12 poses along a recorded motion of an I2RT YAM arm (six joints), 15 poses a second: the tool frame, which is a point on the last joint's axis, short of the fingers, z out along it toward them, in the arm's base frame.
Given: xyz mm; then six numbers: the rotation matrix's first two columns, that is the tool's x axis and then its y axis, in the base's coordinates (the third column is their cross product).
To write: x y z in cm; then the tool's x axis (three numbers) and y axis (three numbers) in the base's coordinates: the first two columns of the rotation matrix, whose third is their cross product. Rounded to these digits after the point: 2 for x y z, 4 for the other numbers.
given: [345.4, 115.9, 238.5, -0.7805, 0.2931, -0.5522, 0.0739, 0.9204, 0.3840]
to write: [34.54, 11.59, 23.85, -0.7805, 0.2931, -0.5522, 0.0739, 0.9204, 0.3840]
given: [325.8, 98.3, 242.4, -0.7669, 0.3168, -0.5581, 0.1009, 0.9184, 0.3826]
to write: [32.58, 9.83, 24.24, -0.7669, 0.3168, -0.5581, 0.1009, 0.9184, 0.3826]
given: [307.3, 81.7, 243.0, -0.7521, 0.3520, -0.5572, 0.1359, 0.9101, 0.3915]
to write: [30.73, 8.17, 24.30, -0.7521, 0.3520, -0.5572, 0.1359, 0.9101, 0.3915]
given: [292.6, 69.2, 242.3, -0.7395, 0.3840, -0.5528, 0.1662, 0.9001, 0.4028]
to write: [29.26, 6.92, 24.23, -0.7395, 0.3840, -0.5528, 0.1662, 0.9001, 0.4028]
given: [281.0, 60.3, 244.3, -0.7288, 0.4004, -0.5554, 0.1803, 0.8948, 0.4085]
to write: [28.10, 6.03, 24.43, -0.7288, 0.4004, -0.5554, 0.1803, 0.8948, 0.4085]
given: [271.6, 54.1, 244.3, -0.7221, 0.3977, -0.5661, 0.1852, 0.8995, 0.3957]
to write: [27.16, 5.41, 24.43, -0.7221, 0.3977, -0.5661, 0.1852, 0.8995, 0.3957]
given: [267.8, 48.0, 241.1, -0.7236, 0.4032, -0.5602, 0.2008, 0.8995, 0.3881]
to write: [26.78, 4.80, 24.11, -0.7236, 0.4032, -0.5602, 0.2008, 0.8995, 0.3881]
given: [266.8, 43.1, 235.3, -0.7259, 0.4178, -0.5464, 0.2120, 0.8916, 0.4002]
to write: [26.68, 4.31, 23.53, -0.7259, 0.4178, -0.5464, 0.2120, 0.8916, 0.4002]
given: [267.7, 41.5, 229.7, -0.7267, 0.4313, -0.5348, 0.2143, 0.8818, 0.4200]
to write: [26.77, 4.15, 22.97, -0.7267, 0.4313, -0.5348, 0.2143, 0.8818, 0.4200]
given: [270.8, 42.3, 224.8, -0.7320, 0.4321, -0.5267, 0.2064, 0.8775, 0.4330]
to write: [27.08, 4.23, 22.48, -0.7320, 0.4321, -0.5267, 0.2064, 0.8775, 0.4330]
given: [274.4, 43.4, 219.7, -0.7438, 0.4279, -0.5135, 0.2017, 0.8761, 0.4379]
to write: [27.44, 4.34, 21.97, -0.7438, 0.4279, -0.5135, 0.2017, 0.8761, 0.4379]
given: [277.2, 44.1, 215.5, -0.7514, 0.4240, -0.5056, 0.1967, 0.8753, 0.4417]
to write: [27.72, 4.41, 21.55, -0.7514, 0.4240, -0.5056, 0.1967, 0.8753, 0.4417]
